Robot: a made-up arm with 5 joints.
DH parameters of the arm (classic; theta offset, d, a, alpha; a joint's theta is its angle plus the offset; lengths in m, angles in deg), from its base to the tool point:
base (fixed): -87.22 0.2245 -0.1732 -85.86
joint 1: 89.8 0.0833 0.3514 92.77
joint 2: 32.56 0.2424 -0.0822 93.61
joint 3: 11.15 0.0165 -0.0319 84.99
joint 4: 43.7 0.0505 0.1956 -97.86
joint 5: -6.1 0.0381 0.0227 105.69
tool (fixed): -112.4 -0.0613 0 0
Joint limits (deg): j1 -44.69..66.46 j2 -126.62..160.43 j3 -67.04..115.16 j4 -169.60..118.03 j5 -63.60..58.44
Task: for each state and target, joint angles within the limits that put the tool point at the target. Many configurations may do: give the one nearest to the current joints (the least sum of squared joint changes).
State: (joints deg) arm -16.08 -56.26 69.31 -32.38 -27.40
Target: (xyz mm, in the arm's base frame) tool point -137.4 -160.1 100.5
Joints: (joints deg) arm -16.17 -48.57 71.73 12.62 -32.35
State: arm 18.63 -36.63 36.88 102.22 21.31
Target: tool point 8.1 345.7 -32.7
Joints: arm 33.12 -19.83 90.44 106.18 12.44
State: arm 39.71 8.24 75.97 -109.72 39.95
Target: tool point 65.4 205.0 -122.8
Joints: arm 63.58 32.07 83.39 -121.02 43.59
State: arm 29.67 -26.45 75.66 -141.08 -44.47
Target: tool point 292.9 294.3 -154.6
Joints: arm 64.52 -20.66 73.79 -126.14 -40.93
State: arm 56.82 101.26 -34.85 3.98 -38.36
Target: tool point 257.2 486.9 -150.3
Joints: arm 58.38 103.34 -37.29 -6.72 -37.99
